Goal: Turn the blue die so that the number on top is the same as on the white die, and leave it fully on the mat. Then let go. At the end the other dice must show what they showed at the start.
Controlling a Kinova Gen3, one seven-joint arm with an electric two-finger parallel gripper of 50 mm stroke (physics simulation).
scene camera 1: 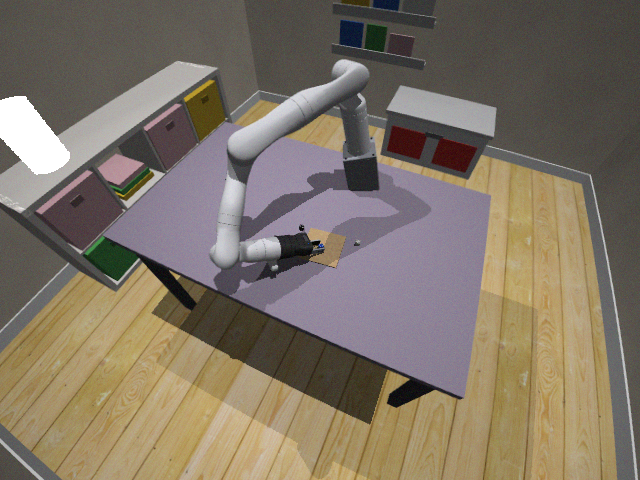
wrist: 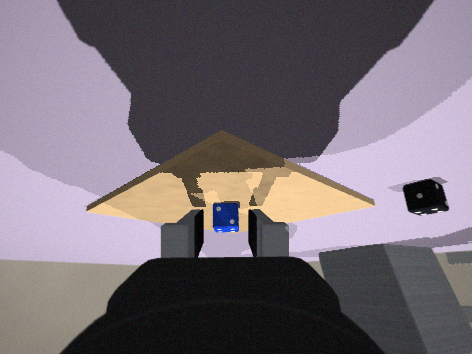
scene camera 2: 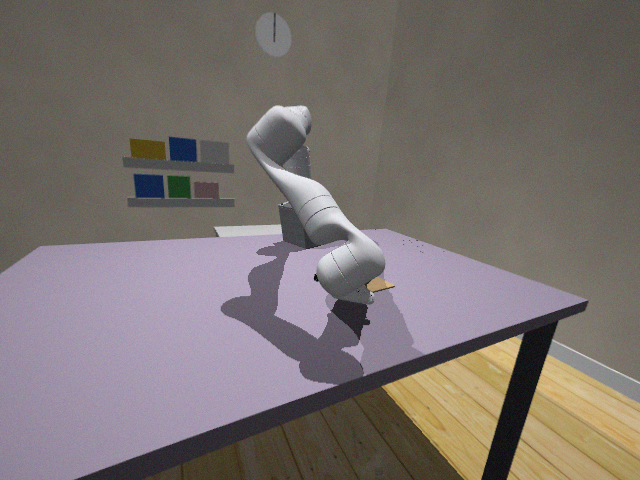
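Where they show: gripper, between the fingertips: (scene camera 1: 321,245) (wrist: 226,226); arm's base, origin of its link: (scene camera 1: 358,148).
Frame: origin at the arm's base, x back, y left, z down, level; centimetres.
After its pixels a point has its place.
Observation:
The blue die (scene camera 1: 321,245) {y -4.7, x -39.4, z 14.3 cm} (wrist: 225,216) {y -5.4, x -40.0, z 15.0 cm} is at the mat (scene camera 1: 333,258) {y 0.6, x -42.6, z 15.9 cm} (scene camera 2: 381,284) {y -0.7, x -43.7, z 15.9 cm} (wrist: 310,200) {y -9.1, x -36.2, z 15.9 cm}, between my fingers. It looks level and seems to rest on the mat. In the wrist view, which is upside down, two pips show on the side facing the camera; its top is a thin bright strip too slanted to read surely. My gripper (scene camera 1: 320,247) {y -4.7, x -39.4, z 14.6 cm} (wrist: 226,226) {y -4.7, x -39.4, z 14.6 cm} points almost level and is open, with a gap on each side of the die. A small white die (scene camera 1: 357,242) {y 7.4, x -34.4, z 14.8 cm} lies off the mat, its number too small to read. Scene camera 2 does not show the blue die.
A black die (scene camera 1: 301,227) {y -14.2, x -33.1, z 14.8 cm} (wrist: 425,196) {y -14.5, x -33.4, z 15.4 cm} lies on the purple table (scene camera 1: 413,289) {y 29.1, x -47.3, z 16.3 cm} (scene camera 2: 155,335) {y -53.8, x -39.2, z 16.3 cm}, off the mat, with one pip on the side facing the wrist camera. The arm's grey base (scene camera 1: 361,173) {y 2.9, x -6.0, z 7.3 cm} (scene camera 2: 294,227) {y -4.3, x -2.4, z 8.9 cm} (wrist: 370,285) {y 1.6, x -6.3, z 10.7 cm} stands behind. The arm shades part of the mat.

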